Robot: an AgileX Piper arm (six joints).
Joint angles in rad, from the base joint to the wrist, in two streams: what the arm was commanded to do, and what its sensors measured. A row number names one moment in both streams.
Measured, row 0: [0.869, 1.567, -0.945, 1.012, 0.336, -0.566]
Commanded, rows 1 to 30: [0.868, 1.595, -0.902, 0.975, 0.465, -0.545]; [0.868, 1.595, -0.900, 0.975, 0.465, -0.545]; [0.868, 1.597, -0.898, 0.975, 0.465, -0.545]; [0.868, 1.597, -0.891, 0.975, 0.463, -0.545]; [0.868, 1.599, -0.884, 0.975, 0.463, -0.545]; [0.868, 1.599, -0.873, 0.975, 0.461, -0.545]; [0.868, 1.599, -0.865, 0.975, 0.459, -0.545]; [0.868, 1.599, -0.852, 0.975, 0.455, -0.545]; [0.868, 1.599, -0.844, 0.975, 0.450, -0.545]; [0.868, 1.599, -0.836, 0.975, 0.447, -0.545]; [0.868, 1.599, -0.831, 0.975, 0.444, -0.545]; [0.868, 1.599, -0.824, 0.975, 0.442, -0.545]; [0.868, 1.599, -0.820, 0.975, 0.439, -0.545]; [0.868, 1.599, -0.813, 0.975, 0.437, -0.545]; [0.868, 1.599, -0.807, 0.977, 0.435, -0.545]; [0.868, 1.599, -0.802, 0.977, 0.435, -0.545]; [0.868, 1.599, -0.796, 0.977, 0.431, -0.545]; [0.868, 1.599, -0.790, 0.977, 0.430, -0.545]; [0.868, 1.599, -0.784, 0.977, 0.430, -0.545]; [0.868, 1.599, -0.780, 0.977, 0.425, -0.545]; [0.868, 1.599, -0.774, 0.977, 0.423, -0.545]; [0.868, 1.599, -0.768, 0.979, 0.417, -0.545]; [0.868, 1.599, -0.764, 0.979, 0.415, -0.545]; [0.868, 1.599, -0.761, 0.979, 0.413, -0.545]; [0.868, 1.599, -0.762, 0.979, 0.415, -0.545]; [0.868, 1.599, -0.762, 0.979, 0.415, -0.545]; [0.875, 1.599, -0.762, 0.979, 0.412, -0.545]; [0.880, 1.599, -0.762, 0.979, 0.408, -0.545]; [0.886, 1.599, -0.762, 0.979, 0.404, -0.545]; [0.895, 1.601, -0.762, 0.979, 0.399, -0.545]
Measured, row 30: [0.873, 1.549, -0.849, 1.025, 0.219, -0.594]
